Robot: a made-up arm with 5 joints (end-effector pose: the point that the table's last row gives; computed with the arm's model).
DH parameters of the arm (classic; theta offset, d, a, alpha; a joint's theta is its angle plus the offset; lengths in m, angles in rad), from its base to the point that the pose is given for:
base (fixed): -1.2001 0 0.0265 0
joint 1: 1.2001 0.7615 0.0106 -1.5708
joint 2: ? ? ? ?
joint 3: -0.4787 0 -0.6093 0
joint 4: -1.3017 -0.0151 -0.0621 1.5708
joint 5: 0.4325 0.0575 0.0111 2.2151
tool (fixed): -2.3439 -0.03 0 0
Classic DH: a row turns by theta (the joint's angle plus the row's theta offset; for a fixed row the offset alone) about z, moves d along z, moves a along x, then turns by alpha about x.
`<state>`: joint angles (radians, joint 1 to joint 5).
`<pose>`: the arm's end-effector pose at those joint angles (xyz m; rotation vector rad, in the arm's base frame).
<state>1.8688 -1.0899 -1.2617 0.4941 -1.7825</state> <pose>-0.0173 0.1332 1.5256 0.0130 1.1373 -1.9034</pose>
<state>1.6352 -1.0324 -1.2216 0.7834 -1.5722</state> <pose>0.0095 0.2119 1.4775 -0.2412 0.8308 -2.3295</pose>
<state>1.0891 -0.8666 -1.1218 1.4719 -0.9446</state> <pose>0.1864 0.3144 1.3253 1.0186 -0.1590 2.4454</pose>
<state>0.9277 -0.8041 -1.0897 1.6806 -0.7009</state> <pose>0.2564 0.3132 1.2706 1.0600 -0.0174 1.9336</pose>
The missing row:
joint 2: -1.3612 0 0.2817 0
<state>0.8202 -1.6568 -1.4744 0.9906 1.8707</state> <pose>-0.2522 -0.3389 1.4995 2.4791 -1.5496 -0.8974</pose>
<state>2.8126 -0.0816 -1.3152 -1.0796 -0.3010</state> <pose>-0.6155 0.1780 1.1917 -2.0472 0.7055 -0.4028</pose>
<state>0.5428 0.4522 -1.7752 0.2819 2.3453</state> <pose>0.7967 0.4109 1.0285 1.1319 -1.3294 -1.5652</pose>
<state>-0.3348 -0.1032 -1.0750 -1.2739 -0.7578</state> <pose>0.6337 -0.2375 1.0528 -1.1486 -1.8712 1.4582</pose>
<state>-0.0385 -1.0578 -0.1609 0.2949 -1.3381</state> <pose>0.4976 -0.0525 0.8808 0.2241 -0.5741 1.8692</pose>
